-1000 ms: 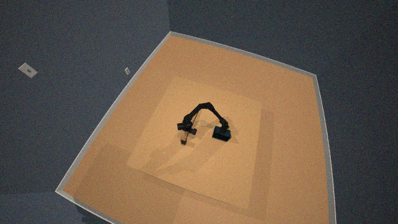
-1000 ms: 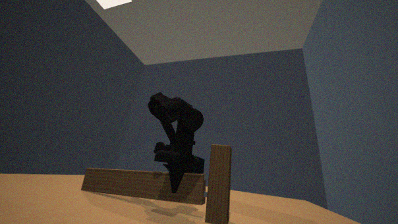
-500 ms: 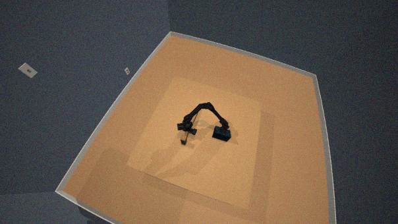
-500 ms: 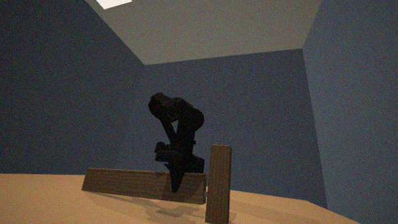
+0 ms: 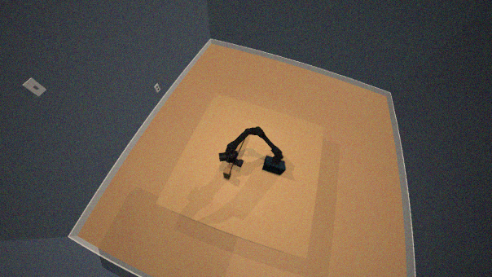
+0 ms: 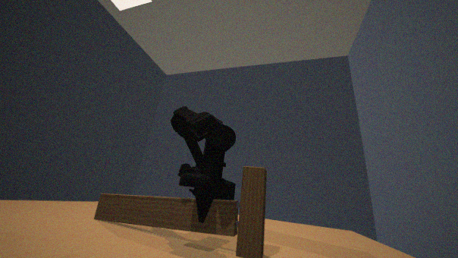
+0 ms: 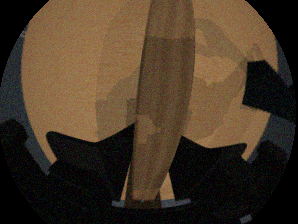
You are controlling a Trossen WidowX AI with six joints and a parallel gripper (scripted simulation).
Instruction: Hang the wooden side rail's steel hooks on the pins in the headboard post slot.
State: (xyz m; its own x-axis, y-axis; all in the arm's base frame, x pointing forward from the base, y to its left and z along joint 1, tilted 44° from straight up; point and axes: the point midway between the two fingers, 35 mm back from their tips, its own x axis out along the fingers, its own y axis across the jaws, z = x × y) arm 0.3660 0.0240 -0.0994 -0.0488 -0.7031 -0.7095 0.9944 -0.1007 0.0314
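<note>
Now: gripper tip 10 mm short of the headboard post, 110 mm to the right of it and 40 mm below it.
</note>
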